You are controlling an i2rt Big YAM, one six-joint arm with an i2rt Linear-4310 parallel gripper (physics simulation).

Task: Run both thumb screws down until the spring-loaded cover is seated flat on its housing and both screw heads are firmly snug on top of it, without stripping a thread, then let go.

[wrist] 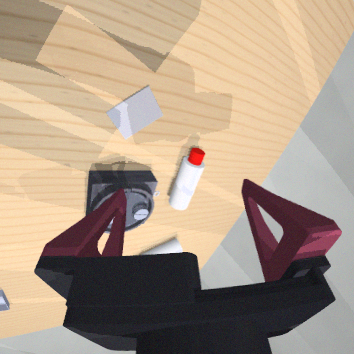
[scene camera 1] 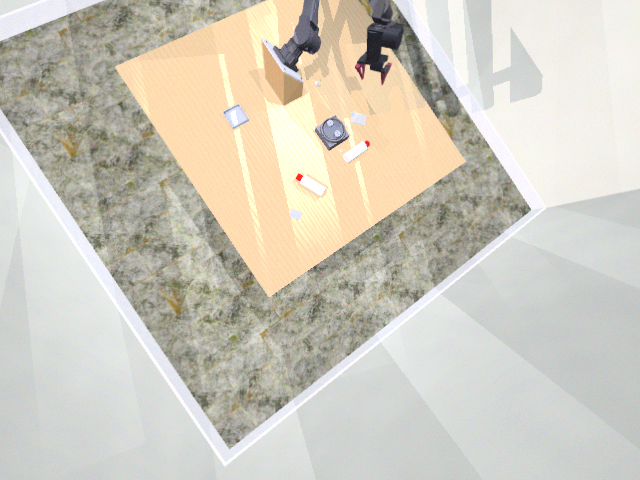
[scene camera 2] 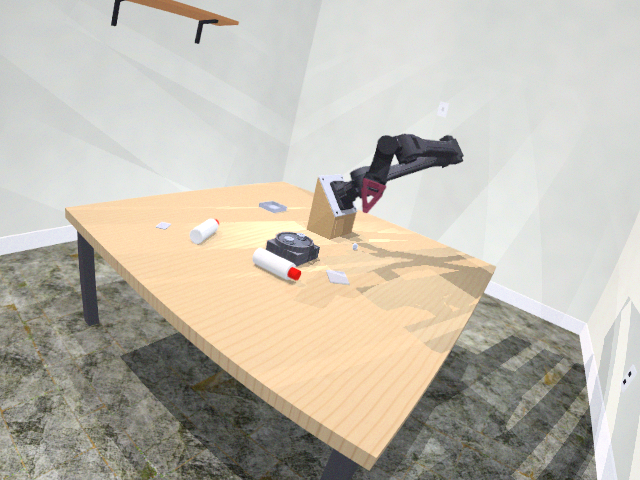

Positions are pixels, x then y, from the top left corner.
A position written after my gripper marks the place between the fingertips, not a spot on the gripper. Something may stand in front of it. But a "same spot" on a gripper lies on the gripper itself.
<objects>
my gripper: wrist 183,189; scene camera 1; scene camera 2
same spot on my gripper: [scene camera 2: 367,181] = [scene camera 1: 386,72]
</objects>
